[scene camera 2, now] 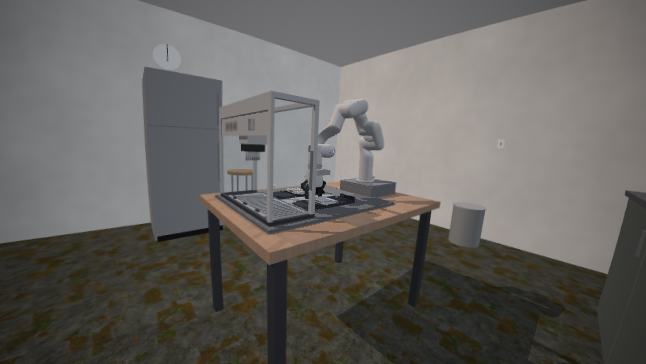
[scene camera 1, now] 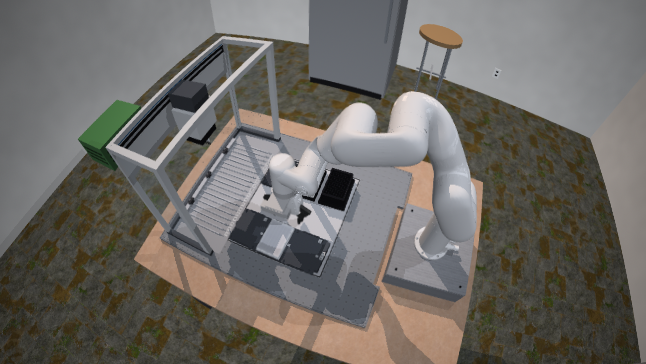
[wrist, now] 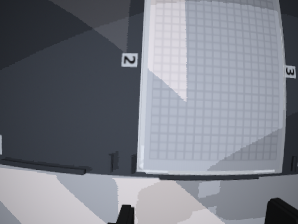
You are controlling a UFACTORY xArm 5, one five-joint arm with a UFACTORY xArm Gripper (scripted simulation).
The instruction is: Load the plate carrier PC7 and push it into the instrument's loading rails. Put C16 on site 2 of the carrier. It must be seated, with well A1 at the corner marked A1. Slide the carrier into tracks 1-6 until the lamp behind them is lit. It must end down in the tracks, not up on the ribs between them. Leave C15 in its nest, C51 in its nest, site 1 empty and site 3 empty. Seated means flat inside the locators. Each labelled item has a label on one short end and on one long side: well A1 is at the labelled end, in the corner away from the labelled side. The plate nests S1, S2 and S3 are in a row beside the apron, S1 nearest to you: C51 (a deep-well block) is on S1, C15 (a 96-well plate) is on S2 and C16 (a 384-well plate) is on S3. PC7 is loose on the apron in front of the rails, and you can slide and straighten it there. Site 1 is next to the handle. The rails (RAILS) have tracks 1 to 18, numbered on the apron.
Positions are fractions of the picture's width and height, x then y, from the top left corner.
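There is a black deep-well block (scene camera 1: 0.52, 0.50) here, though in the wrist view the block is out of frame. I also see a dark plate carrier (scene camera 1: 0.47, 0.69), and the wrist view shows me that carrier (wrist: 0.26, 0.35) as well.
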